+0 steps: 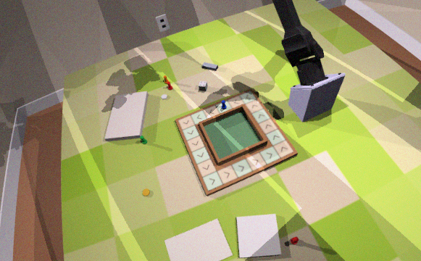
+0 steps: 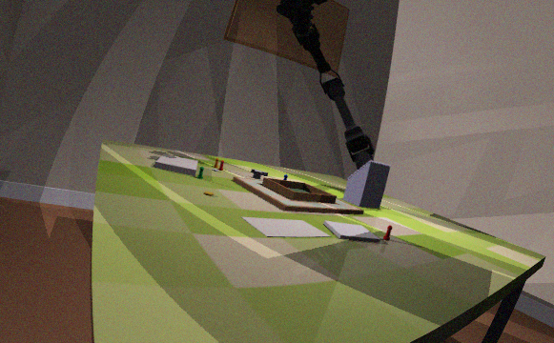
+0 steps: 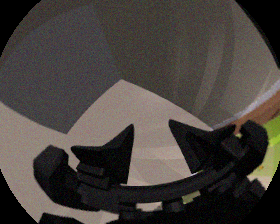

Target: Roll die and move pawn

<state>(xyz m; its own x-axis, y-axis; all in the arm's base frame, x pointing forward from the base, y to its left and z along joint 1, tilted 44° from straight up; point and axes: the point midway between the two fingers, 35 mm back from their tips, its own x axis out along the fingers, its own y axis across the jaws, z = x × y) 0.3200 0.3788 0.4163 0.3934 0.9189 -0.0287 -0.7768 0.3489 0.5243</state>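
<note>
Now: gripper tip 100 mm past the white die, 230 mm to the left of it and 640 mm above it. From my gripper tip the other things lie so: green dice tray (130 mm behind, 10 mm to the left, 650 mm below); then green pawn (140 mm ahead, 70 mm to the right, 640 mm below); then blue pawn (140 mm behind, 100 mm to the right, 630 mm below).
</note>
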